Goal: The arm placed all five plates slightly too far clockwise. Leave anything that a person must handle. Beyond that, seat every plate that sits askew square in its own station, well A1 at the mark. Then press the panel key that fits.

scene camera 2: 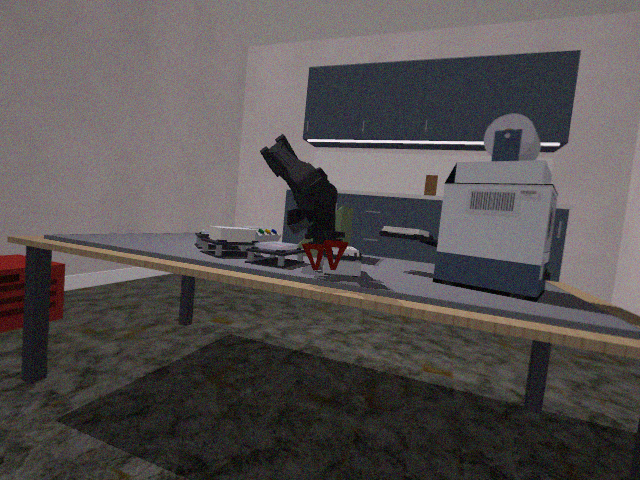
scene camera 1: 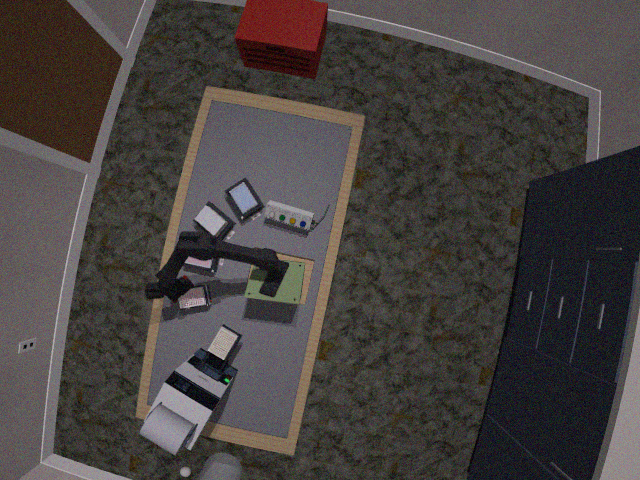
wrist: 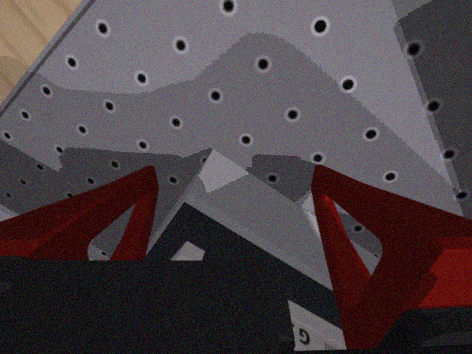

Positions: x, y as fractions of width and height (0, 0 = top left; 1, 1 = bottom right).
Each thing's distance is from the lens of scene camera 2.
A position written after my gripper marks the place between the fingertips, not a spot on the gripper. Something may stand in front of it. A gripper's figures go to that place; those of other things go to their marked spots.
my gripper (scene camera 2: 0.51, 0.56): 0.90 m
white cylinder (scene camera 2: 0.83, 0.31): 1.00 m
